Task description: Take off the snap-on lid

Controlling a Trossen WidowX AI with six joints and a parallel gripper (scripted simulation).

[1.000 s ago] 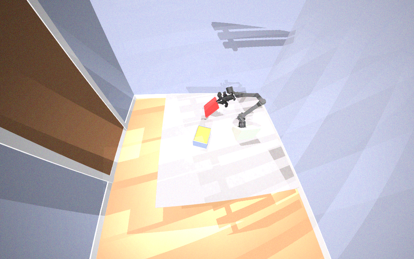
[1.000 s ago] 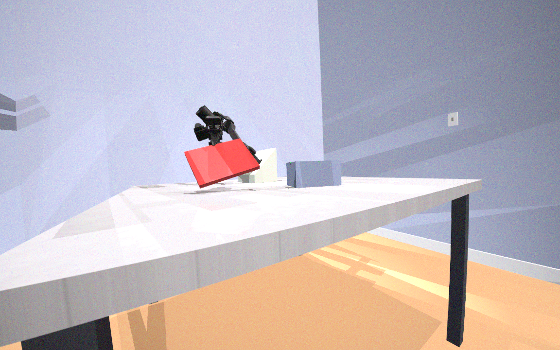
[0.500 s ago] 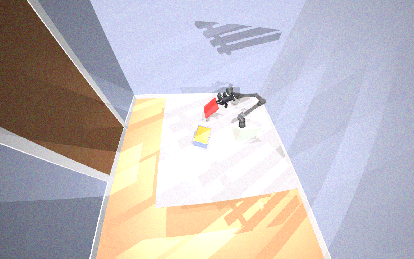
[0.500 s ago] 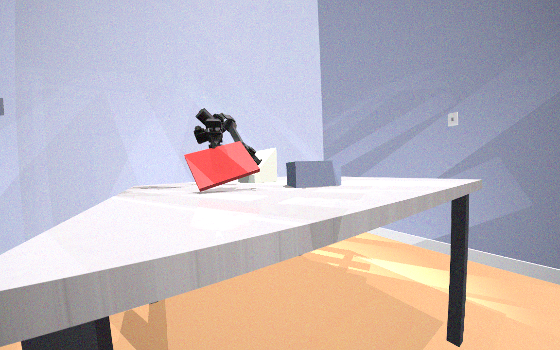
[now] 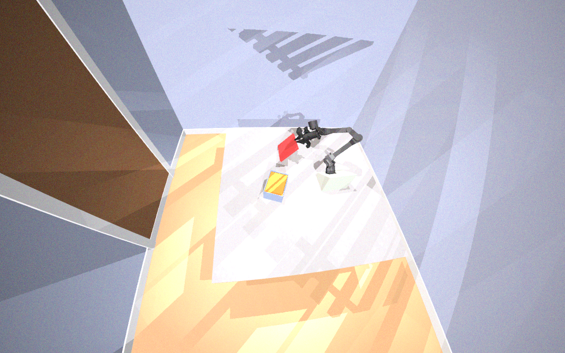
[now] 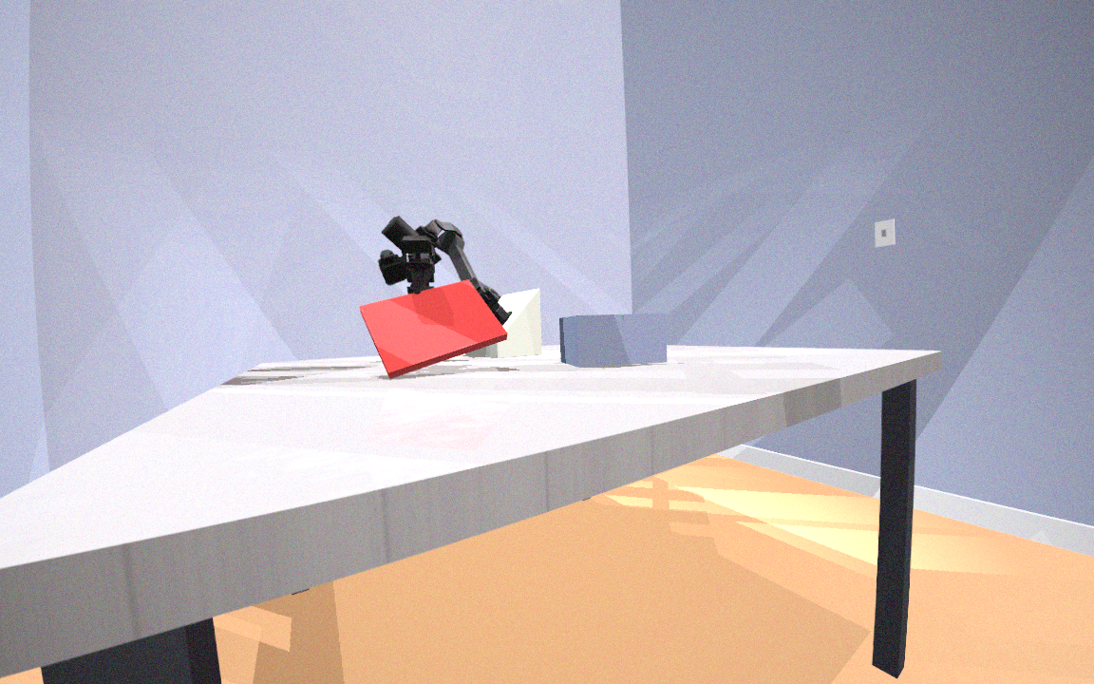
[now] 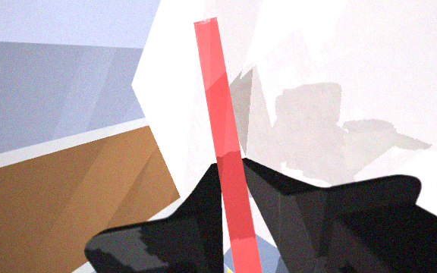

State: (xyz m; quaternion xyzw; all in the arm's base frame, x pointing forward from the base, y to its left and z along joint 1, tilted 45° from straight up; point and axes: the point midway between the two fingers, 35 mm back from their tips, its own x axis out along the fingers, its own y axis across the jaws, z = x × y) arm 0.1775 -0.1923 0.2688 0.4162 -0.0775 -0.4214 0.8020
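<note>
Now: the red lid 60 mm ahead of my gripper tip, 50 mm below it and 10 mm to the left of it. Round my gripper tip: blue-grey storage box: 330 mm to the left, 230 mm ahead, 100 mm below.
</note>
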